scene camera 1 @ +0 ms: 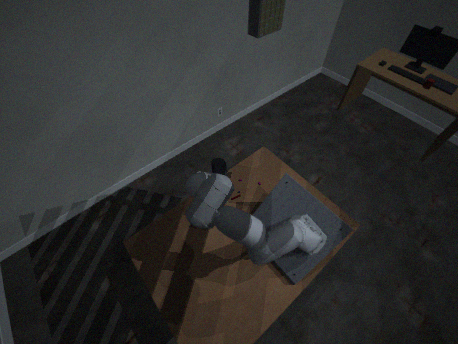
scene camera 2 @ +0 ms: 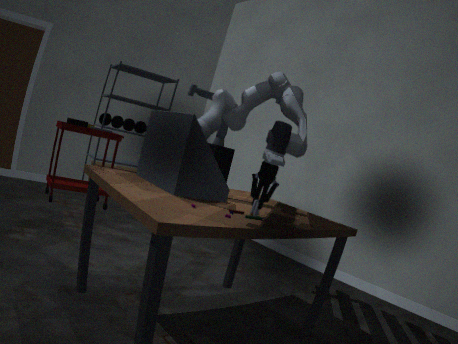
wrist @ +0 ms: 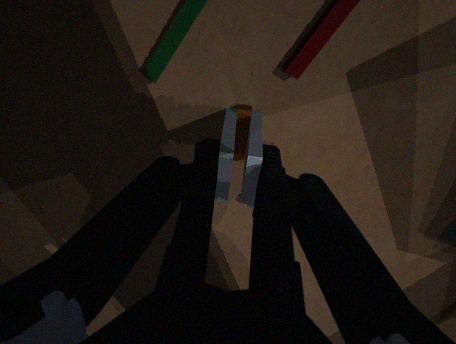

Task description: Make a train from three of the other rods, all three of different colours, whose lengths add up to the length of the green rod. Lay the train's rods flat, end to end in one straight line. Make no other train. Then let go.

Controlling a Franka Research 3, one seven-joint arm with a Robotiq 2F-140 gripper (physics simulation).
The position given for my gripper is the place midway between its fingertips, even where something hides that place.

In view: my gripper [scene camera 2: 253,215].
My gripper shows as well in the wrist view [wrist: 241,129].
